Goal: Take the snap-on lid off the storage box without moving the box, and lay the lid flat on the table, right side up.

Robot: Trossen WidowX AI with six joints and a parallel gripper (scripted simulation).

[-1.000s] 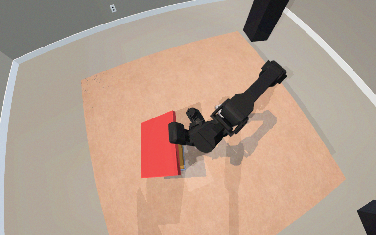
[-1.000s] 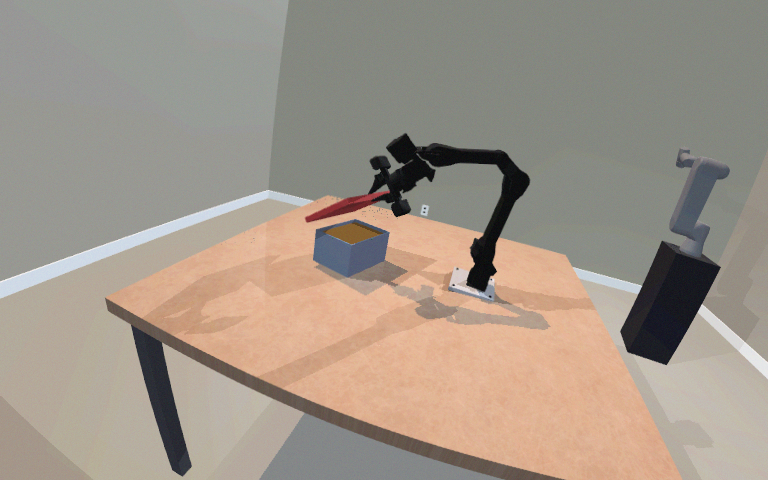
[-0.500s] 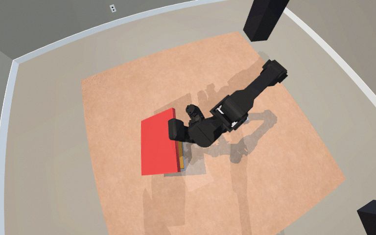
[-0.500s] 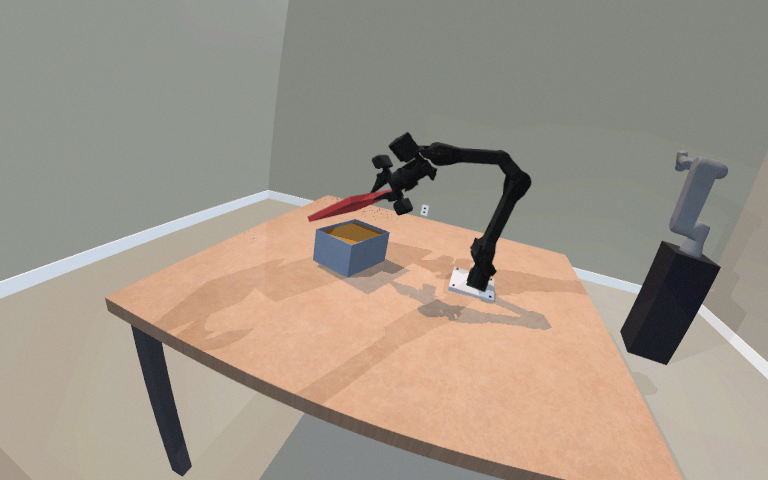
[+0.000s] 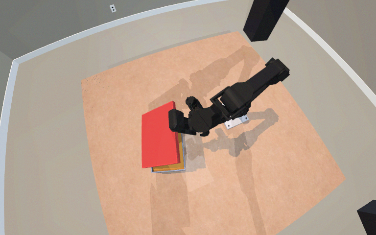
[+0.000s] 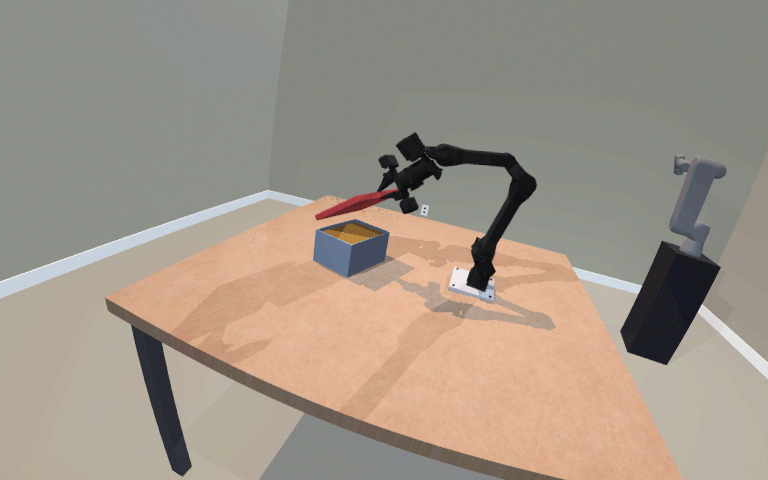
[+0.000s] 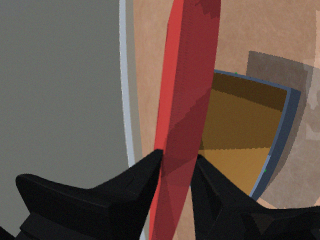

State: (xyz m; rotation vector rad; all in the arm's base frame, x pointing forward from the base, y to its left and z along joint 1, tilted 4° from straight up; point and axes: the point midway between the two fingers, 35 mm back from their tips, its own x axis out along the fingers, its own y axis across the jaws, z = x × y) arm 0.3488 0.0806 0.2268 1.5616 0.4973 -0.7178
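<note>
The red lid lies 70 mm ahead of my gripper tip, 10 mm to the right of it and 40 mm below it. Also, from my gripper tip: blue-grey storage box: 50 mm ahead, 40 mm to the left, 180 mm below.
</note>
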